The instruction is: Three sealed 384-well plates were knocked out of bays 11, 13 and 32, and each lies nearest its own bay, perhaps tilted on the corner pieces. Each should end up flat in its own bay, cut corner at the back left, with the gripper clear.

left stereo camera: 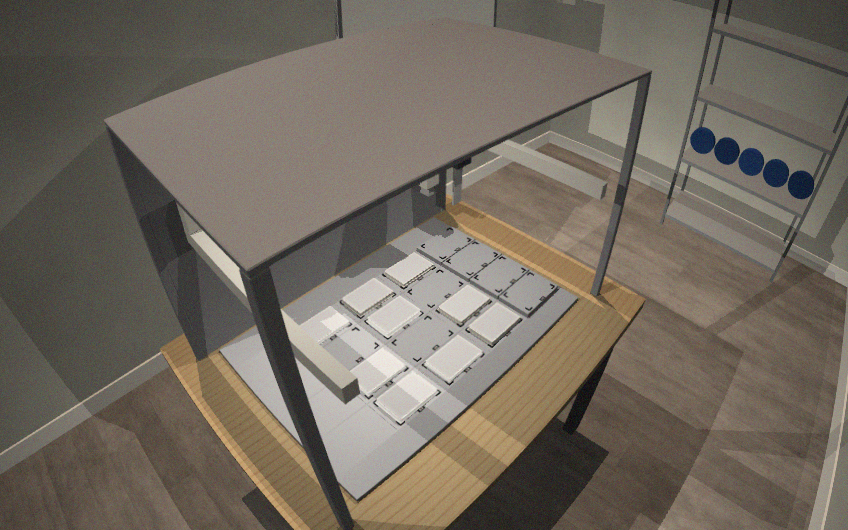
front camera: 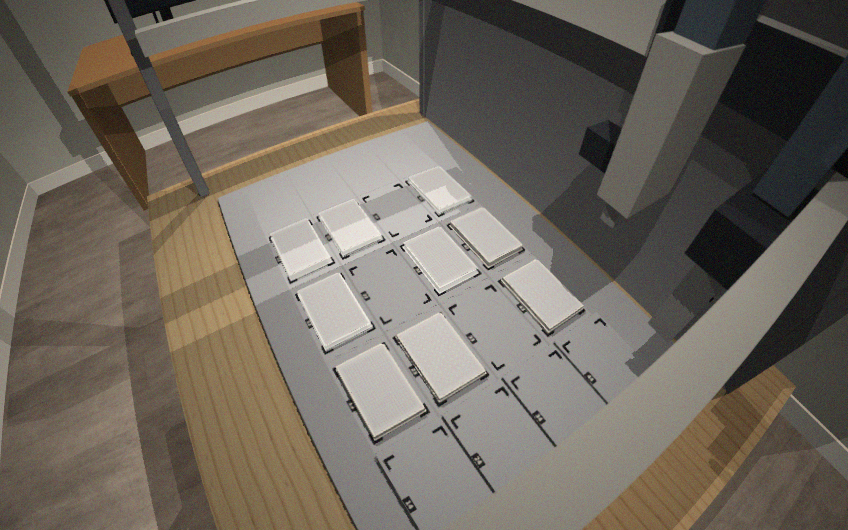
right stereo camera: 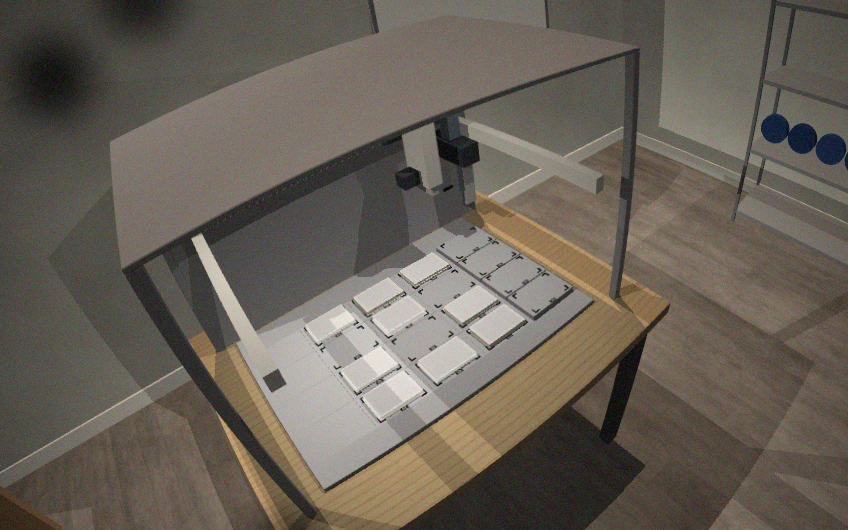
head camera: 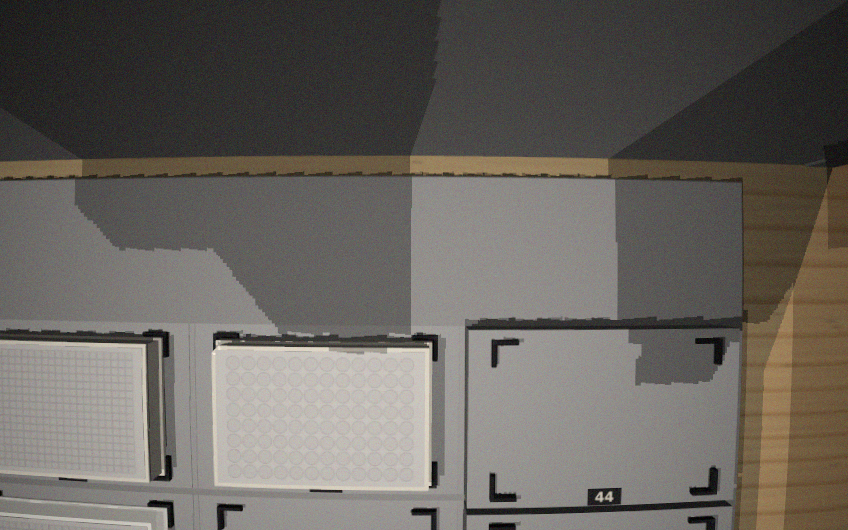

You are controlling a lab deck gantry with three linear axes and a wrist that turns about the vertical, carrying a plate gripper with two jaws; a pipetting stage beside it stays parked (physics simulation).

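Pixels of known places: gripper, between the fingertips: [left stereo camera: 442,196] [front camera: 682,310] [right stereo camera: 458,195]; robot's base, origin of its link: [left stereo camera: 400,424] [front camera: 270,238] [right stereo camera: 381,421].
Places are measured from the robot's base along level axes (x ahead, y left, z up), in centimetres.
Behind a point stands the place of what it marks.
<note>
The plate in bay 11 [front camera: 301,250] {x 8.0, y 4.3, z 1.4 cm} [left stereo camera: 406,396] {x 5.9, y 3.9, z 1.5 cm} [right stereo camera: 393,395] {x 6.2, y 3.5, z 1.4 cm} and the plate in bay 13 [front camera: 380,391] {x 40.0, y 4.2, z 1.4 cm} [left stereo camera: 494,323] {x 38.6, y 3.9, z 1.4 cm} [right stereo camera: 497,326] {x 38.5, y 3.4, z 1.5 cm} look flat within their corner pieces. The plate in bay 32 [front camera: 439,259] {x 23.7, y 25.1, z 1.4 cm} [left stereo camera: 393,316] {x 22.1, y 25.1, z 1.4 cm} [right stereo camera: 398,315] {x 22.4, y 25.0, z 1.4 cm} also looks flat in its bay; its right end shows at the lower left of the head view. Their cut corners are too small to make out. My gripper [left stereo camera: 457,200] {x 58.0, y 40.6, z 16.0 cm} [right stereo camera: 467,200] {x 58.0, y 40.6, z 16.0 cm} is raised at the back right, well away from all three, and no plate hangs from it. One jaw hides the other, so their spacing is hidden.
Other plates stand in bays 12 [front camera: 334,312] {x 24.0, y 4.2, z 1.4 cm}, 21 [front camera: 350,226] {x 7.4, y 14.9, z 1.4 cm}, 23 [front camera: 440,356] {x 39.8, y 14.7, z 1.5 cm}, 41 [front camera: 439,189] {x 7.4, y 35.8, z 1.4 cm}, 42 [head camera: 68,409] {x 24.1, y 36.5, z 1.4 cm} and 43 [head camera: 322,417] {x 39.4, y 36.5, z 1.4 cm}. Bays 22, 31, 33 and 44 hold no plate. The pale pipetting stage [front camera: 672,125] [right stereo camera: 422,156] is beside the gripper.
</note>
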